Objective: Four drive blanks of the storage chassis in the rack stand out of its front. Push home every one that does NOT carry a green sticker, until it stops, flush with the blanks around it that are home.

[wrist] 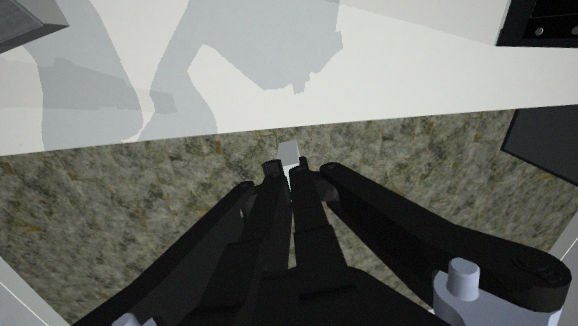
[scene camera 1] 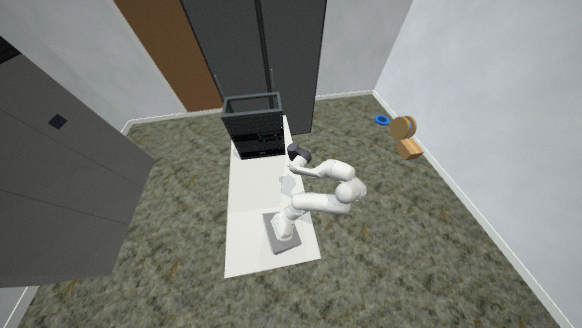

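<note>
The black rack [scene camera 1: 252, 114] [wrist: 507, 30] stands at the far end of the white floor panel in the scene view; a corner of it shows at the top right of the wrist view. Its dark front carries chassis rows with small green and orange marks [scene camera 1: 267, 136]. The separate drive blanks, which of them stand out, and which carry green stickers are too small to tell. My gripper [wrist: 291, 155] is shut and empty, its pads together, to the right of the rack's front and apart from it. In the scene view its fingers are hidden.
The white panel [scene camera 1: 250, 187] [wrist: 425, 75] lies under the rack and the arm's grey base plate [scene camera 1: 270, 239] [wrist: 25, 25]. A dark cabinet [scene camera 1: 295, 60] stands behind the rack. A blue ring [scene camera 1: 377, 118], round wooden pieces [scene camera 1: 400, 128] and a wooden block [scene camera 1: 410, 150] lie far right.
</note>
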